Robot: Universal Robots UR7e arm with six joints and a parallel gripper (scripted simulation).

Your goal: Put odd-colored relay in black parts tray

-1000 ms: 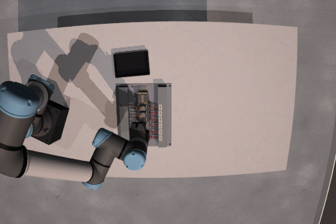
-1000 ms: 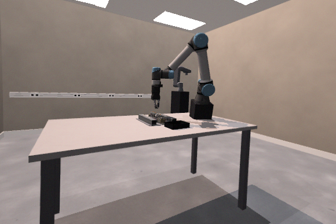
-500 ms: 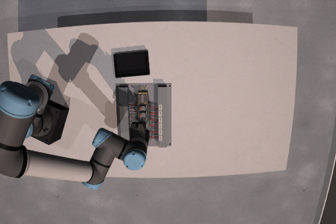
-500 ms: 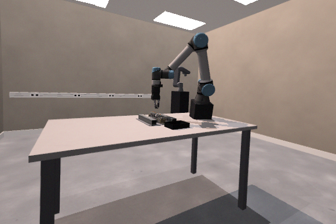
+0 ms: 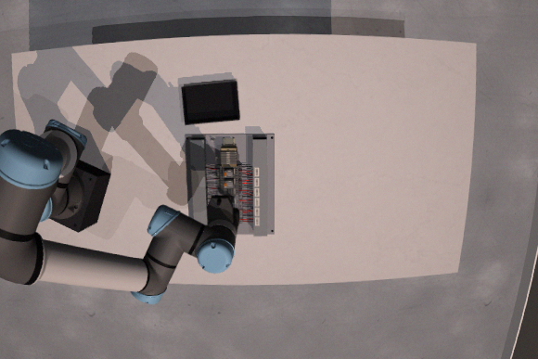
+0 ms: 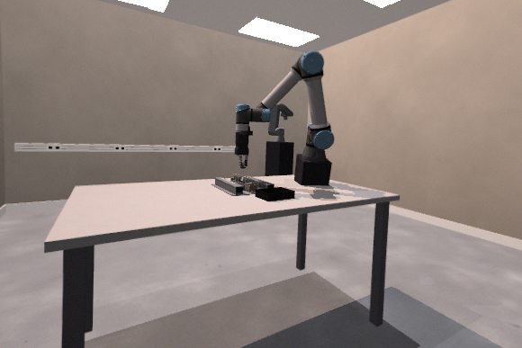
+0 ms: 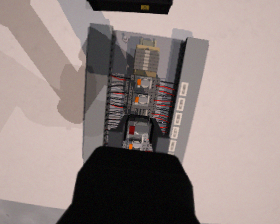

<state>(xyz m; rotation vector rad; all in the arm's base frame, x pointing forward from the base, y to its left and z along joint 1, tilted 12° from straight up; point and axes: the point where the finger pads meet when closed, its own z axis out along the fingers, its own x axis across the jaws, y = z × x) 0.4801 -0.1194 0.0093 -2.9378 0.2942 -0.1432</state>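
The black parts tray is 27 cm to the left of my hand and 13 cm below it. The rest, counted from my hand: relay panel (1 cm to the left, 12 cm below).
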